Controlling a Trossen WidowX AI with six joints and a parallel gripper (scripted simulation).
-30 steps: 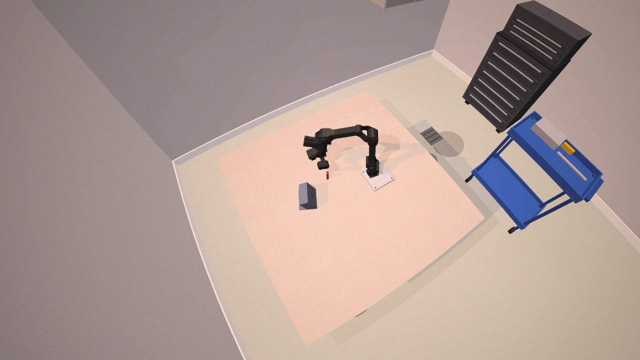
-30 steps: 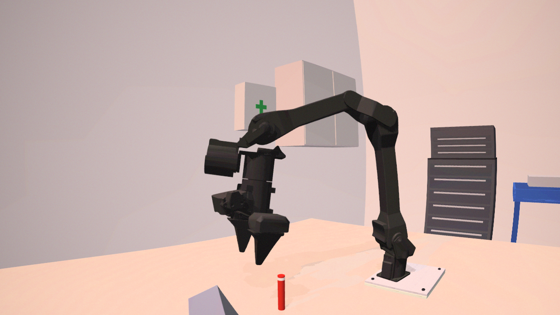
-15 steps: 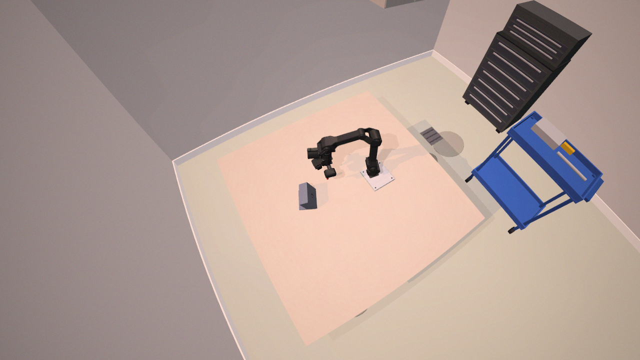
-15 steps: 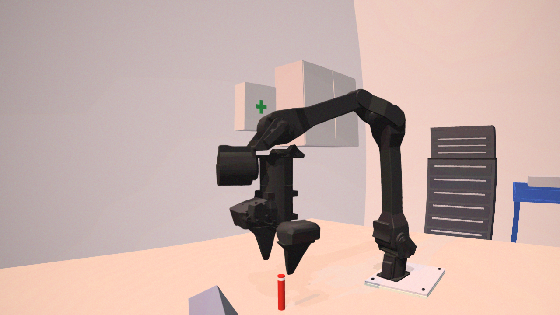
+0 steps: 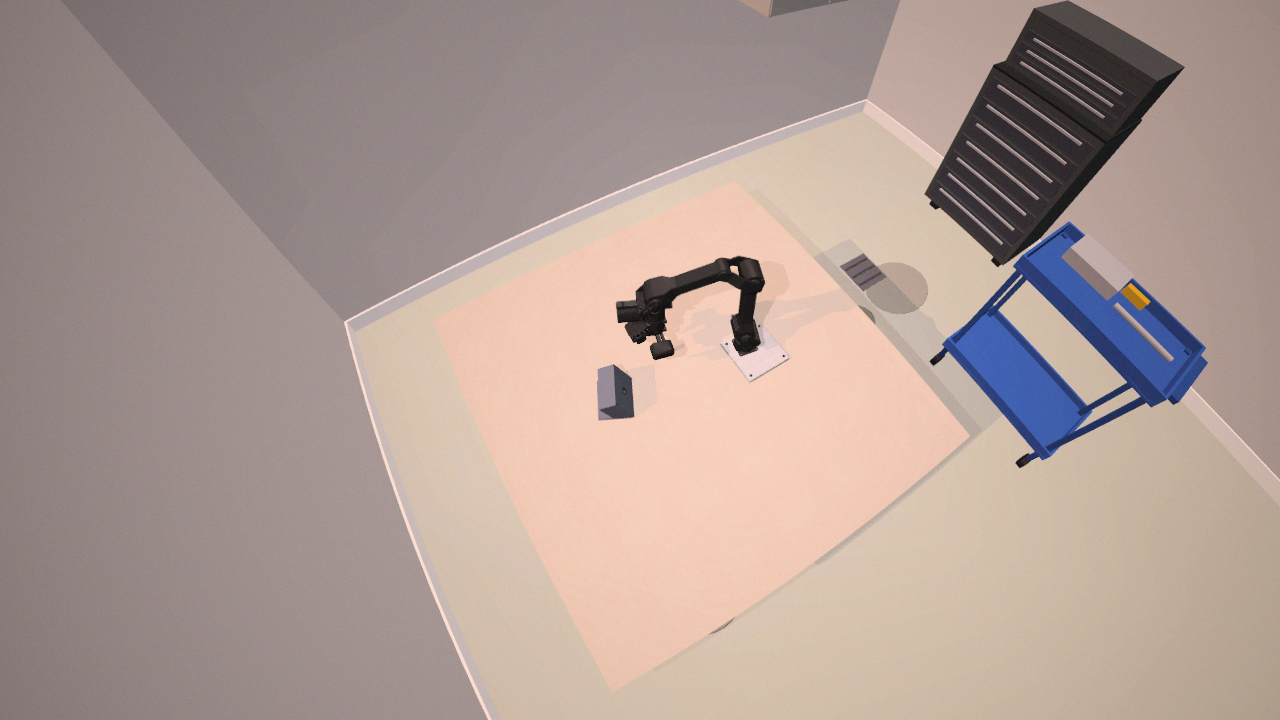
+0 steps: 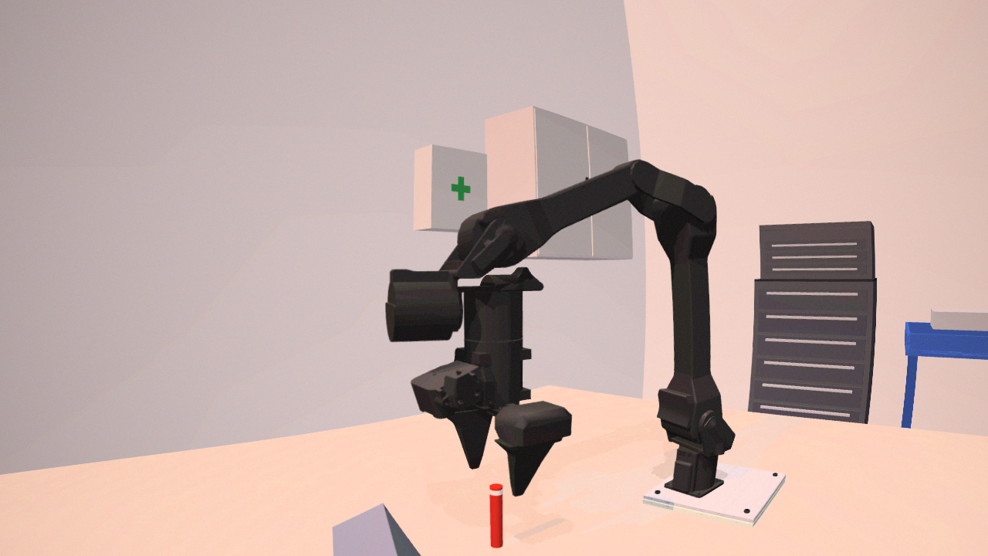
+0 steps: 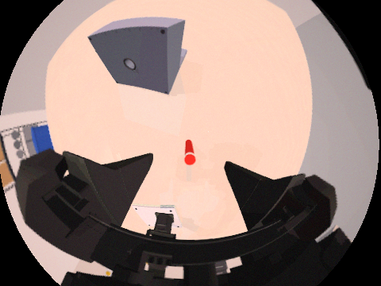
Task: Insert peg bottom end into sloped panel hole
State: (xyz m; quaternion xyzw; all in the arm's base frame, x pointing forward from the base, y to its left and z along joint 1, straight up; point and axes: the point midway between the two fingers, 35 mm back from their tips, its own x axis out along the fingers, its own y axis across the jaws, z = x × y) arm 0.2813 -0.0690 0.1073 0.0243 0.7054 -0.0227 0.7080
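Now: gripper tip 3 cm above the red peg. Round my gripper tip: grey sloped panel: 16 cm ahead, 9 cm to the left, 4 cm below.
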